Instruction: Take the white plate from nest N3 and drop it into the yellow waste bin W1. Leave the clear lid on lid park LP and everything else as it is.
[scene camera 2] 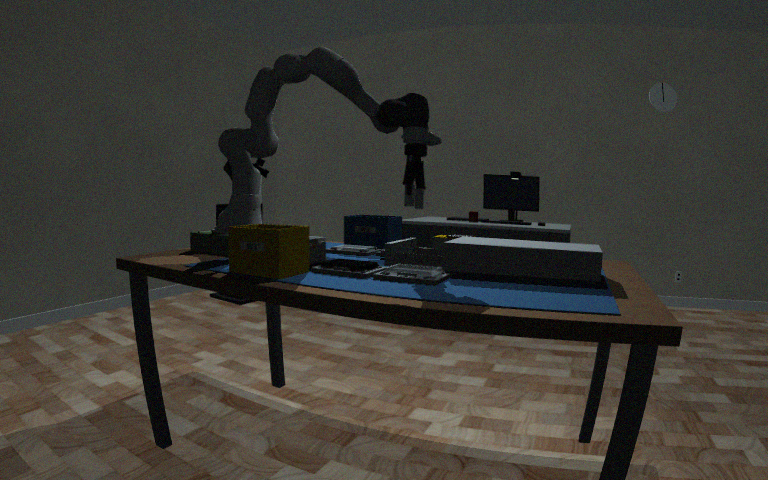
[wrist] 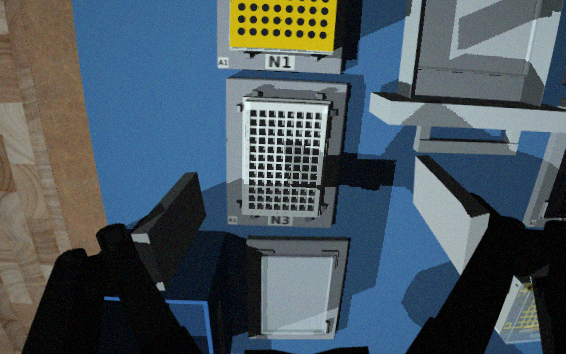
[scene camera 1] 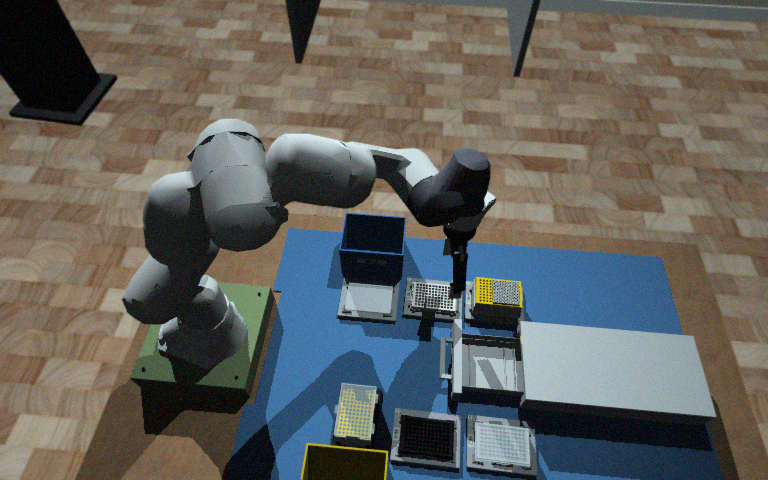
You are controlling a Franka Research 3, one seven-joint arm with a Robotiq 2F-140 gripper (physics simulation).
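Observation:
The white plate (scene camera 1: 433, 297) (wrist: 285, 160) sits flat in nest N3 (scene camera 1: 408, 308) (wrist: 234, 150), with dark square wells and a shadow across part of it. My gripper (scene camera 1: 457, 287) (scene camera 2: 414, 200) (wrist: 306, 187) is open and empty, high above the table. In the wrist view its fingers stand wide apart, left and right of the plate and a little below it in the picture. The clear lid (scene camera 1: 369, 298) (wrist: 298, 295) lies on a grey park beside N3; no label shows there. The yellow waste bin (scene camera 1: 345, 461) (scene camera 2: 269, 251) stands at the near left corner of the mat, partly cut off in scene camera 1.
A blue bin (scene camera 1: 372, 263) (scene camera 2: 373, 229) (wrist: 210, 320) stands behind the lid. A yellow rack (scene camera 1: 498, 294) (wrist: 282, 25) sits in N1. An open drawer (scene camera 1: 457, 367) (wrist: 465, 115) extends from a white box (scene camera 1: 611, 367) (scene camera 2: 521, 259). A black plate (scene camera 1: 425, 437) and a clear plate (scene camera 1: 501, 444) sit nearer.

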